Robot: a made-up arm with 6 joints.
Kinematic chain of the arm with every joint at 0, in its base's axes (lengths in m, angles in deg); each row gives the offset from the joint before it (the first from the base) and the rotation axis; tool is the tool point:
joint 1: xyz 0 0 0.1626 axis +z
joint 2: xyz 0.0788 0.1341 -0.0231 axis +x
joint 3: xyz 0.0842 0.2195 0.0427 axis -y
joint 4: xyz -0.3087 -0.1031 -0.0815 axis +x
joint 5: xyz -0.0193 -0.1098 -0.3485 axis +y
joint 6: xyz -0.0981 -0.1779 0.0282 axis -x
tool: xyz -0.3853 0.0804 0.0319
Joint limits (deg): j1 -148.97..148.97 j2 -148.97..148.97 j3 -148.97..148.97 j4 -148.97..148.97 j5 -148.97..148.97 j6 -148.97..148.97
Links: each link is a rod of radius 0.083 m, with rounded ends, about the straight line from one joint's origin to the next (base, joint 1, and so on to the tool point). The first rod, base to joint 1, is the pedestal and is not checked.
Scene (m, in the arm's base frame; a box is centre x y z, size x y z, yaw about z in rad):
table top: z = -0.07
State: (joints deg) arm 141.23 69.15 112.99 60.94 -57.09 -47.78
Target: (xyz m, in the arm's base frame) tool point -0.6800 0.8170 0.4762
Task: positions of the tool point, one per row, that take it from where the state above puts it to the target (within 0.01 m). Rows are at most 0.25 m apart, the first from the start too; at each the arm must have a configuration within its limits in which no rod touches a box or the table.
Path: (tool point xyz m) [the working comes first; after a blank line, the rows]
Joints at the target: 148.97 85.07 133.29 28.20 -112.87 -39.51
Straight joint move there: clear.

1: -1.1323 0.3256 0.6551
2: -1.0102 0.5255 0.6630
3: -0.8543 0.6982 0.6005
4: -0.6801 0.8170 0.4762

